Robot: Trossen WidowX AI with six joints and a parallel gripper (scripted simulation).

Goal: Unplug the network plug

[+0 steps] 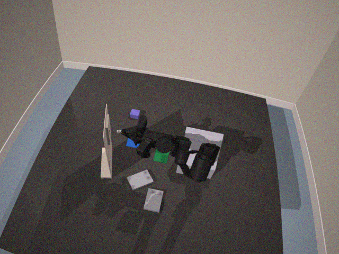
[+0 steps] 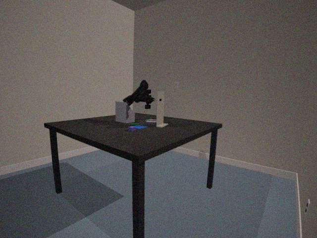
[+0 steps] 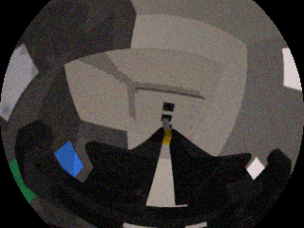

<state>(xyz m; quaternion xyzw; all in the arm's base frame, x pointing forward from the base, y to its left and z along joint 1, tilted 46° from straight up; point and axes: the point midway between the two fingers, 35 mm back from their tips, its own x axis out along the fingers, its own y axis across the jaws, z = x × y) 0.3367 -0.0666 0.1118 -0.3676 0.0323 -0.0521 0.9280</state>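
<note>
The blue marked square lies 6 cm behind my gripper tip, 16 cm to the right of it and 24 cm below it. The rest, counted from my gripper tip: flat green square 18 cm behind, 8 cm to the right, 24 cm below; upright panel 7 cm ahead, 1 cm to the left, 10 cm below; network plug right at my gripper tip.
</note>
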